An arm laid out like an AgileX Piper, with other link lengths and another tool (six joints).
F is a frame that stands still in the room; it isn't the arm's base.
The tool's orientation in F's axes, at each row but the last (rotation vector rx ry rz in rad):
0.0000 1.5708 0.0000
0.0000 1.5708 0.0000
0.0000 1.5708 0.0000
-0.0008 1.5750 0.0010
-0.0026 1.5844 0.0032
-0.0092 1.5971 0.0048
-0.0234 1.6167 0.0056
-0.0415 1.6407 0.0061
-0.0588 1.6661 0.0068
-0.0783 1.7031 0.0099
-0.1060 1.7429 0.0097
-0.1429 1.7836 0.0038
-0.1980 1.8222 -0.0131
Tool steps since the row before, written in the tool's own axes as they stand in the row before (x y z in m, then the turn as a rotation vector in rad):
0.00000 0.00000 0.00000 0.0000 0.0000 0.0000
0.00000 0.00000 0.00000 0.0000 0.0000 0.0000
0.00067 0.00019 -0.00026 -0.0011 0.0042 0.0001
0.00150 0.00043 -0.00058 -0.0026 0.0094 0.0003
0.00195 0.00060 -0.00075 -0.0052 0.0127 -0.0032
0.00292 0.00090 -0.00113 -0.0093 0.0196 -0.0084
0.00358 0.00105 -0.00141 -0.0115 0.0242 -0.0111
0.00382 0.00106 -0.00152 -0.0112 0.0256 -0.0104
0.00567 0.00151 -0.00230 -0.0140 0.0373 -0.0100
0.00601 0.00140 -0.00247 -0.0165 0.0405 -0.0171
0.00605 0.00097 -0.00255 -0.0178 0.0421 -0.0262
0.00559 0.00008 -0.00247 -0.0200 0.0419 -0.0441
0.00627 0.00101 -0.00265 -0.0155 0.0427 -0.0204
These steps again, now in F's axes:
0.00000 0.00000 0.00000 0.0000 0.0000 0.0000
0.00000 0.00000 0.00000 0.0000 0.0000 0.0000
-0.00026 0.00019 -0.00067 0.0001 0.0042 0.0011
-0.00059 0.00043 -0.00150 0.0003 0.0094 0.0026
-0.00078 0.00060 -0.00194 -0.0032 0.0127 0.0052
-0.00121 0.00088 -0.00289 -0.0083 0.0196 0.0095
-0.00159 0.00098 -0.00352 -0.0110 0.0241 0.0117
-0.00181 0.00093 -0.00373 -0.0104 0.0255 0.0114
-0.00289 0.00122 -0.00547 -0.0102 0.0373 0.0137
-0.00331 0.00099 -0.00568 -0.0171 0.0403 0.0170
-0.00361 0.00040 -0.00556 -0.0259 0.0413 0.0198
-0.00358 -0.00065 -0.00491 -0.0429 0.0399 0.0259
-0.00421 -0.00015 -0.00544 -0.0213 0.0423 0.0153

